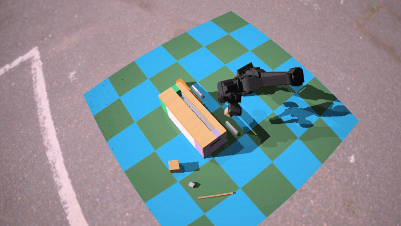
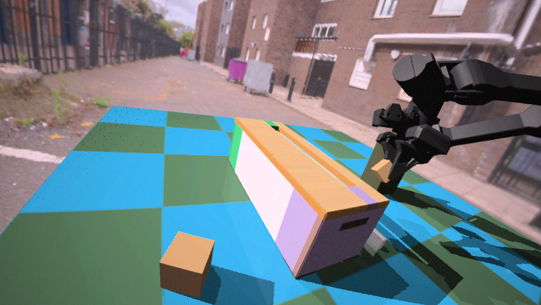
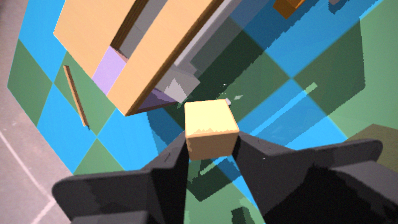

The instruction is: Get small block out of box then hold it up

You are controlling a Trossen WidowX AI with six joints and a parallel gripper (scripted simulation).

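The block is 1 cm to the right of my gripper tip and 1 cm above it. The rest, counted from my gripper tip: box 10 cm ahead, 14 cm to the right, 7 cm below; thin wooden stick 31 cm ahead, 24 cm to the left, 13 cm below.
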